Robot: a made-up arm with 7 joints.
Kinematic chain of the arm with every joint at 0, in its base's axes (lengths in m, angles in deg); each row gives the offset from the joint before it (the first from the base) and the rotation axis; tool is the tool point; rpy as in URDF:
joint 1: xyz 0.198 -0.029 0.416 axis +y
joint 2: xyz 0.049 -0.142 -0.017 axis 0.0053 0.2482 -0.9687
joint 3: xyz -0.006 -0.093 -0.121 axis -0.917 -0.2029 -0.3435
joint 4: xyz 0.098 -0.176 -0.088 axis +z
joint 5: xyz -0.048 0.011 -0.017 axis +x
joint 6: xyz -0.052 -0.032 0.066 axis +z
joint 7: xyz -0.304 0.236 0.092 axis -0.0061 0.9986 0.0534
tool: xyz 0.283 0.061 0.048 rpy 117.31 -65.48 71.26
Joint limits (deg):
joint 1: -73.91..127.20
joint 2: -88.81..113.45
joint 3: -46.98..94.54
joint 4: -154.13..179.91
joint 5: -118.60..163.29
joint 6: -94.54..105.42
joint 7: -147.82..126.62
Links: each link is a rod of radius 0.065 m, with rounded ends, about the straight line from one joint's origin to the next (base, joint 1, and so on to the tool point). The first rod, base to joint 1, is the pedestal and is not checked.
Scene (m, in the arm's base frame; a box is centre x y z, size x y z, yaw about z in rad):
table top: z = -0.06
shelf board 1: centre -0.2 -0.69 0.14 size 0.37 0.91 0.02 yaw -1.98
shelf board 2: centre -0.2 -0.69 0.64 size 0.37 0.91 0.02 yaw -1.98
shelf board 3: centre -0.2 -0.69 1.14 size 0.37 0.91 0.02 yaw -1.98
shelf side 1: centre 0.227 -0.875 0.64 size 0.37 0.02 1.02 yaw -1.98
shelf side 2: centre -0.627 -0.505 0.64 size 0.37 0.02 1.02 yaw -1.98
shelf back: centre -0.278 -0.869 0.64 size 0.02 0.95 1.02 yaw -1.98
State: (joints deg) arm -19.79 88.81 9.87 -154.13 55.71 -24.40 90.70
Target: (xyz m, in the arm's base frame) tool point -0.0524 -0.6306 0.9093
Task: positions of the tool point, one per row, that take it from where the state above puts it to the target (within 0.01 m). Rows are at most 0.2 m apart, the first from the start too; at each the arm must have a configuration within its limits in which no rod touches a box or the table.
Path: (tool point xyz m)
1: -0.1360 -0.5203 0.3940
2: -0.1226 -0.4292 0.4084
3: -0.1308 -0.3462 0.3899
4: -0.1526 -0.2836 0.3414
5: -0.1756 -0.2468 0.2699
6: -0.1875 -0.2337 0.1845
7: -0.2013 -0.2416 0.3777
8: -0.1578 -0.2765 0.5420
9: -0.0944 -0.3300 0.6730
10: -0.0313 -0.3839 0.7895
11: 0.0398 -0.4180 0.9093
12: -0.0066 -0.5237 0.9218
13: -0.0524 -0.6306 0.9093

